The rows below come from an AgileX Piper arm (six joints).
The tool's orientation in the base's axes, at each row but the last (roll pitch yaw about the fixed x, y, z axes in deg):
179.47, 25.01, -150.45
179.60, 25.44, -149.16
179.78, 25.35, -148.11
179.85, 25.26, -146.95
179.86, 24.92, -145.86
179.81, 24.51, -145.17
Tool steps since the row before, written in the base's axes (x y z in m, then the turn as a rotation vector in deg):
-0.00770, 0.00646, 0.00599, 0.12, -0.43, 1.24
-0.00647, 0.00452, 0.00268, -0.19, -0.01, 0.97
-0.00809, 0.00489, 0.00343, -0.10, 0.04, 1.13
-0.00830, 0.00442, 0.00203, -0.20, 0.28, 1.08
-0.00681, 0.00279, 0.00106, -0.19, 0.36, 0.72
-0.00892, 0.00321, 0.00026, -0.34, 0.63, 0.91
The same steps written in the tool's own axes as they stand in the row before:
0.00065, 0.00948, -0.00683, -0.43, -0.42, -1.17
0.00177, 0.00722, -0.00376, -0.26, 0.10, -0.95
0.00240, 0.00844, -0.00490, -0.43, 0.09, -1.05
0.00325, 0.00824, -0.00375, -0.45, 0.35, -0.98
0.00325, 0.00614, -0.00266, -0.34, 0.41, -0.63
0.00489, 0.00774, -0.00249, -0.45, 0.71, -0.79

